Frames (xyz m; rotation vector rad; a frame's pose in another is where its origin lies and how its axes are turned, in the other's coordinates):
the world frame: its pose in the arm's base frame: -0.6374 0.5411 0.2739 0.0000 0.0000 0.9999
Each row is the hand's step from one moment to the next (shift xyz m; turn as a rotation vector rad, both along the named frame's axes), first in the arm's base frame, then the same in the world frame.
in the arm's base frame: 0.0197 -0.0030 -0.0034 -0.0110 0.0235 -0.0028
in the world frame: 0.0081 -0.0182 -0.0034 0.0138 0.0220 -0.0028
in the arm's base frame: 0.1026 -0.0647 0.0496 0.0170 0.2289 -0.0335
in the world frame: 0.0010 -0.1213 0.0496 0.2018 0.1094 -0.0335
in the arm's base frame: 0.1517 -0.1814 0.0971 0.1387 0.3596 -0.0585
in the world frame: -0.0707 -0.2257 0.0971 0.3775 0.0776 -0.0585
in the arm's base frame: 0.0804 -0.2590 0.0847 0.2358 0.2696 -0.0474
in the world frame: -0.1745 -0.2076 0.0847 0.3543 -0.0527 -0.0474
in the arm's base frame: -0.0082 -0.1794 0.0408 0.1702 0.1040 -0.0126
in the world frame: -0.1554 -0.0900 0.0408 0.1795 -0.0870 -0.0126
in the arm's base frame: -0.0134 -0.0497 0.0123 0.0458 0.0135 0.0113
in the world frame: -0.0491 -0.0156 0.0123 0.0361 -0.0312 0.0113
